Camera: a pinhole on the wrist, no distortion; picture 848 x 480 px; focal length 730.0 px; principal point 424.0 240.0 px. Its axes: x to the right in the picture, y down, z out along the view. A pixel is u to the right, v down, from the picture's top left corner.
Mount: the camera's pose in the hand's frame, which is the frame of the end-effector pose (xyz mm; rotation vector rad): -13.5 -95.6 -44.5 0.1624 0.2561 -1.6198
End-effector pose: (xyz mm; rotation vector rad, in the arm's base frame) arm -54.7 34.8 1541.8 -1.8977 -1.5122 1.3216
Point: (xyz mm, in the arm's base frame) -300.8 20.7 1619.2
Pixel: 536 122
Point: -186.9 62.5 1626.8
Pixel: 558 239
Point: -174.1 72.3 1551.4
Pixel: 155 451
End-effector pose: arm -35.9 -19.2 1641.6 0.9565 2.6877 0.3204
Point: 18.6 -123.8 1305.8
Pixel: 337 127
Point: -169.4 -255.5 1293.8
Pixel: 778 273
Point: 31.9 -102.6 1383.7
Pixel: 244 76
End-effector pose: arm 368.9 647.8 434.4 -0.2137 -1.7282 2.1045
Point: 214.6 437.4 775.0
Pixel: 533 419
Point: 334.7 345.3 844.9
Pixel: 628 184
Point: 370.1 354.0 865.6
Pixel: 686 146
